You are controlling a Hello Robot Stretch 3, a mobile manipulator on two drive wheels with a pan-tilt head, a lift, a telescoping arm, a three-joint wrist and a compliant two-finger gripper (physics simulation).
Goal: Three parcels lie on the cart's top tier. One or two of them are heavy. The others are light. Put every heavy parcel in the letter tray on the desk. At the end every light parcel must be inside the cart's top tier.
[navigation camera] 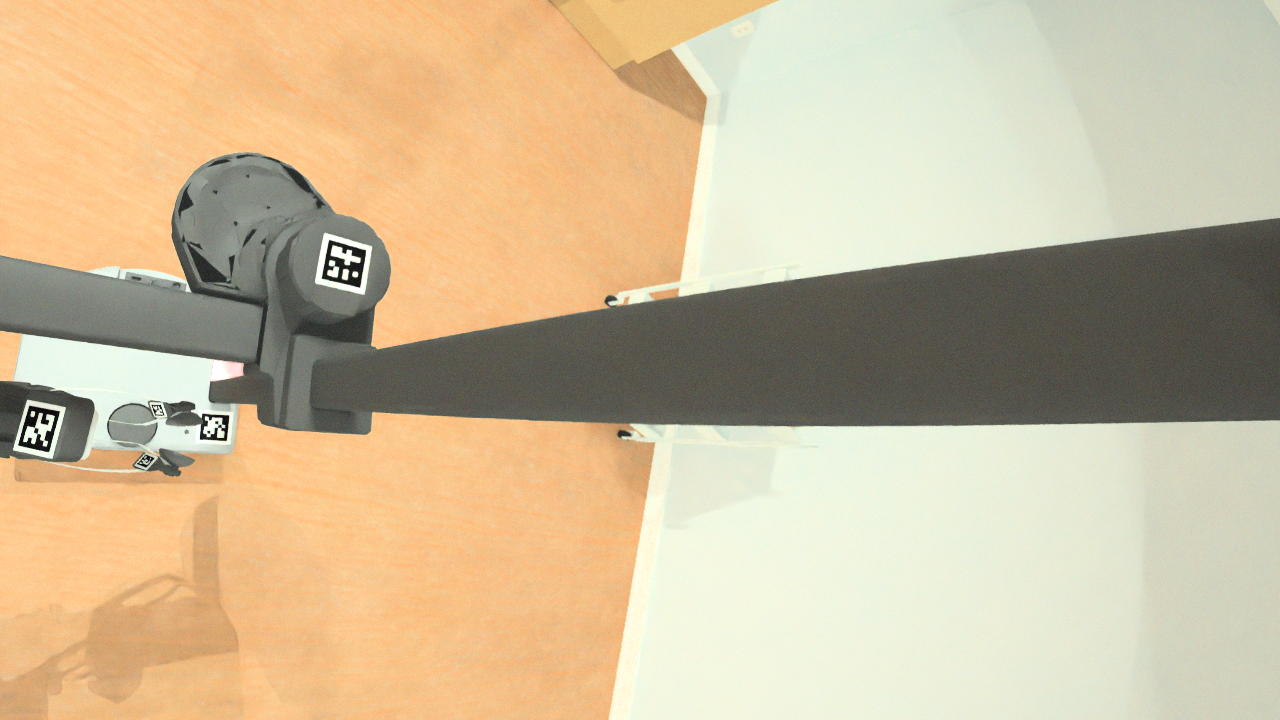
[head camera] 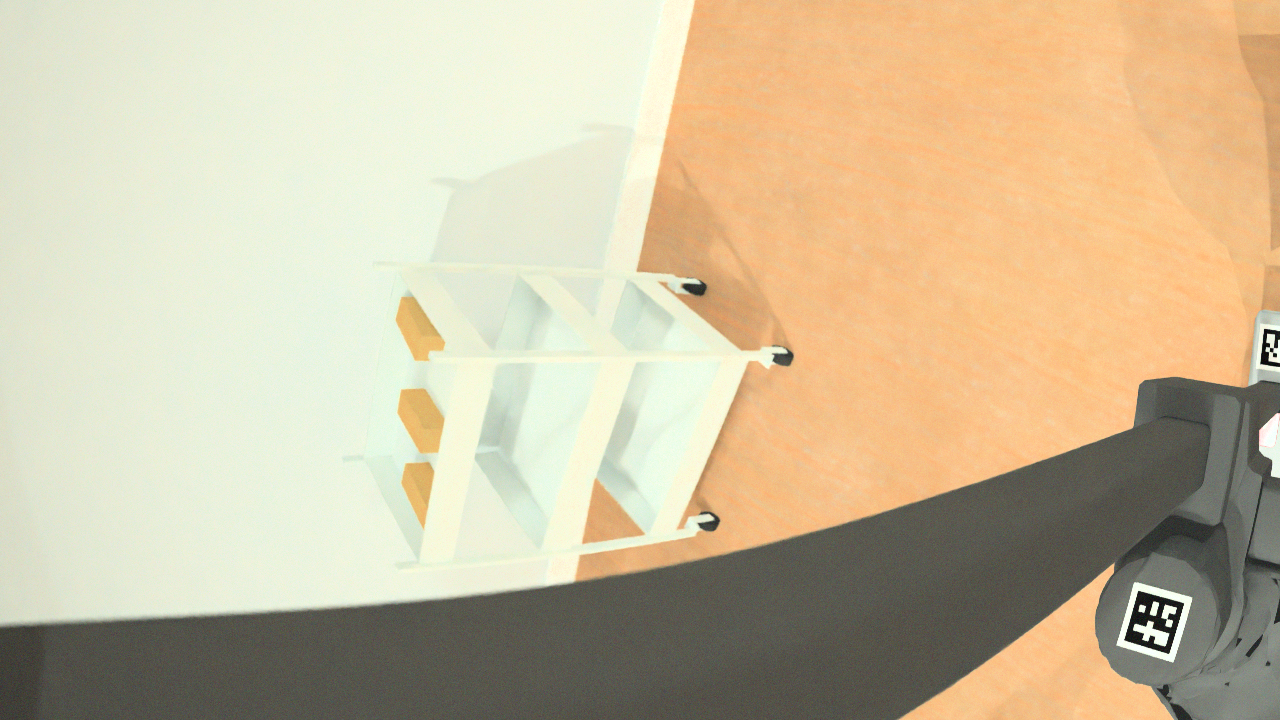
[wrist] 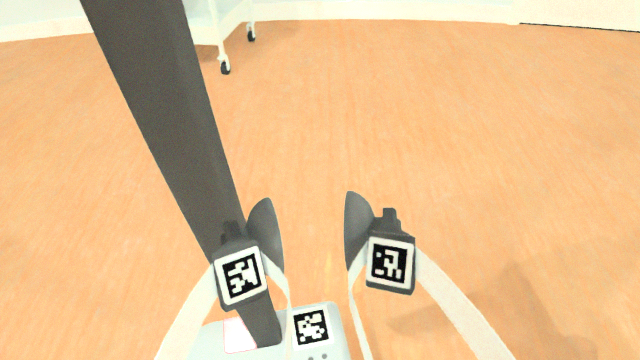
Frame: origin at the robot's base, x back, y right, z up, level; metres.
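Seen in the pictures: gripper, fingertip midpoint: [navigation camera: 194, 440] [wrist: 310, 221]; robot's base at its link origin: [navigation camera: 133, 419].
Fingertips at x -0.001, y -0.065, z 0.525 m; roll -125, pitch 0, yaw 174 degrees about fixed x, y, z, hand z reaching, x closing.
Observation:
Pixels of each thing's top centre, then the offset from my fingertips to it.
- middle parcel at its top centre: [head camera: 410, 420] dx +0.293, dy -1.368, dz +0.190 m
- lower parcel at its top centre: [head camera: 414, 497] dx +0.433, dy -1.349, dz +0.190 m
The white cart [head camera: 458, 447] [navigation camera: 657, 289] [wrist: 217, 30] stands against the wall and looks sideways in the head view. Three orange-tan box parcels lie apart in a row in its top tier: one parcel [head camera: 418, 326] by the upper end in the picture, a middle parcel [head camera: 420, 419] and a lower parcel [head camera: 417, 492], partly hidden by the tier's rim. Their weights cannot be seen. My gripper [navigation camera: 185, 438] [wrist: 310, 221] is open, with no thing between its fingers, over my base and well away from the cart. The desk and letter tray do not show.
My dark mast [head camera: 537, 644] [navigation camera: 805, 349] [wrist: 165, 110] crosses all views and hides much of the cart in the navigation view. My pale base [navigation camera: 116, 358] [wrist: 337, 325] is below the gripper. A tan boxy object [navigation camera: 662, 26] stands near the room's corner.

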